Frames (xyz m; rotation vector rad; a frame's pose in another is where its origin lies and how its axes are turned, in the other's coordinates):
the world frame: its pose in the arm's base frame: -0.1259 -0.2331 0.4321 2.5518 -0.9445 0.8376
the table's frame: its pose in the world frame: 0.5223 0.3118 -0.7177 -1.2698 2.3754 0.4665
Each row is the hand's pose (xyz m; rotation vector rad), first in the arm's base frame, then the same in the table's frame.
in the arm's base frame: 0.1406 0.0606 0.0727 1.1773 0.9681 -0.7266
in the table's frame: 0.3955 0.3195 -1.3277 2.1505 0.4145 -2.1812
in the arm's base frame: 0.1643 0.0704 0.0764 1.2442 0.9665 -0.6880
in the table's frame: 0.4043 0.2975 -1.3384 2.2057 0.3325 -2.1382
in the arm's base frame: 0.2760 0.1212 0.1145 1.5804 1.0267 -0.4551
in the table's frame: 0.4510 0.1826 -1.3716 2.5196 -0.0333 -1.8161
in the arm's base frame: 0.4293 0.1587 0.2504 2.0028 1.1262 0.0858
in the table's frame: 0.4858 -0.0212 -1.3462 2.8122 -0.5085 -1.0716
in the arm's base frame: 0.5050 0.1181 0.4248 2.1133 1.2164 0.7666
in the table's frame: 0.4476 -0.1804 -1.2414 2.7699 -0.6742 -0.2824
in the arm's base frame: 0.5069 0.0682 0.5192 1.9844 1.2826 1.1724
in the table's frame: 0.4008 -0.2336 -1.1615 2.6306 -0.5962 0.1147
